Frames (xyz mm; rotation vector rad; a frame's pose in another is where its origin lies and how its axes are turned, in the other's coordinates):
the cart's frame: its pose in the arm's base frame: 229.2 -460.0 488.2 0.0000 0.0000 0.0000
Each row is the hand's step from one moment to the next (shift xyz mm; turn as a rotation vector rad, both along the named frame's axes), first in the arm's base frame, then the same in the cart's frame.
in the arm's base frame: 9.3 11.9 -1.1 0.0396 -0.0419 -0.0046
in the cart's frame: 9.3 11.9 -1.1 0.0396 -0.0419 -0.0046
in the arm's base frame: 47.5 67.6 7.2 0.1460 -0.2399 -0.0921
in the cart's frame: 47.5 67.6 7.2 0.1460 -0.2399 -0.0921
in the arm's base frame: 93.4 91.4 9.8 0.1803 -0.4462 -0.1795
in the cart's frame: 93.4 91.4 9.8 0.1803 -0.4462 -0.1795
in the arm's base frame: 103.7 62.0 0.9 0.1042 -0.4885 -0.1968
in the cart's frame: 103.7 62.0 0.9 0.1042 -0.4885 -0.1968
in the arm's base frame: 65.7 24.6 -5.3 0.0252 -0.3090 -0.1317
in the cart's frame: 65.7 24.6 -5.3 0.0252 -0.3090 -0.1317
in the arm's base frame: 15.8 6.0 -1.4 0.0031 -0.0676 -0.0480
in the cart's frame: 15.8 6.0 -1.4 0.0031 -0.0676 -0.0480
